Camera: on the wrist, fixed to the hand. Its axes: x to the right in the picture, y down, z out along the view.
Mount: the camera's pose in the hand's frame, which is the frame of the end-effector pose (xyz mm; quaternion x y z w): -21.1 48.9 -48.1 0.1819 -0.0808 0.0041 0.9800
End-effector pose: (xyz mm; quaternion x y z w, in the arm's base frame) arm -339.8 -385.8 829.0 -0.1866 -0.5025 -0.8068 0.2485
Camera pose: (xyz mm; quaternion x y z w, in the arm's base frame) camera -296.5 -442.9 832.0 -0.2049 -0.6585 -0.6832 0.2402
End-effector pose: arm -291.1 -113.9 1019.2 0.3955 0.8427 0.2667 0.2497
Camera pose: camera -283.5 -116.2 1090.5 0.4580 0.8525 0.0771 0.2398
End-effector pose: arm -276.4 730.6 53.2 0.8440 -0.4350 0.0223 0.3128
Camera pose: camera -314.8 751.3 110.2 0.8841 -0.4510 0.0341 0.1178
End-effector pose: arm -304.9 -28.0 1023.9 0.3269 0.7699 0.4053 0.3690
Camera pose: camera -324.1 -41.0 1091.8 0.4234 0.7970 0.2322 0.3627
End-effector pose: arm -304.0 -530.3 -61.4 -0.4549 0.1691 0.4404 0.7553
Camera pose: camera -348.8 -571.6 -99.3 -0.2721 0.1867 0.4407 0.8348
